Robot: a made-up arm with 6 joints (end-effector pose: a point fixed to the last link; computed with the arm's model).
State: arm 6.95 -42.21 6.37 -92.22 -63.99 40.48
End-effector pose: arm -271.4 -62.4 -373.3 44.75 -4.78 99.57
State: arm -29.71 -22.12 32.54 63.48 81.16 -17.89
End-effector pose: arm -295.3 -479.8 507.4 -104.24 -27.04 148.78
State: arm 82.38 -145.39 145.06 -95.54 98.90 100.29
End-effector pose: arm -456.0 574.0 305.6 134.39 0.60 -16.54
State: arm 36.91 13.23 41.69 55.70 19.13 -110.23
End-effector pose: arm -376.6 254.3 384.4 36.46 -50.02 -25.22
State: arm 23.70 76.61 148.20 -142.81 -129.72 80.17
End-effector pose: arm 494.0 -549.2 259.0 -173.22 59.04 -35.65
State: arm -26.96 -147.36 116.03 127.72 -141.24 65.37
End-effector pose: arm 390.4 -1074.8 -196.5 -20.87 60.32 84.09
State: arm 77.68 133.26 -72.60 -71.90 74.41 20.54
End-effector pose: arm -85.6 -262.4 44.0 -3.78 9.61 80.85
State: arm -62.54 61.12 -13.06 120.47 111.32 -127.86
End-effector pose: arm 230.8 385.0 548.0 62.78 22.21 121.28
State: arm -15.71 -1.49 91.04 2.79 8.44 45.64
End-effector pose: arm -165.6 -552.4 -55.3 134.05 -80.52 -165.29
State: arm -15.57 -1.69 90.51 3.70 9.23 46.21
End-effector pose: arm -175.9 -553.3 -53.6 133.60 -80.26 -166.25
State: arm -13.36 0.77 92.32 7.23 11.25 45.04
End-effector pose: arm -235.0 -534.7 -63.9 133.71 -76.45 -173.42
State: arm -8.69 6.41 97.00 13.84 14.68 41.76
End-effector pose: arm -340.1 -469.0 -94.5 133.69 -68.46 172.78
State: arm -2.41 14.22 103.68 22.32 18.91 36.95
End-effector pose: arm -437.4 -340.2 -147.5 133.28 -58.03 154.75
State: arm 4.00 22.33 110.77 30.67 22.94 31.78
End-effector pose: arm -470.8 -186.6 -212.0 132.56 -47.92 136.41
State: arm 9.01 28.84 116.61 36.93 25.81 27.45
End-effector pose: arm -447.1 -72.5 -267.6 131.83 -40.47 122.04
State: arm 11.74 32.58 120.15 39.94 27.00 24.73
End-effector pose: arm -415.9 -22.2 -299.5 131.60 -36.56 114.41
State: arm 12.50 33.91 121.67 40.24 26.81 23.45
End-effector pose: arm -402.6 -15.6 -310.0 131.97 -35.37 112.66
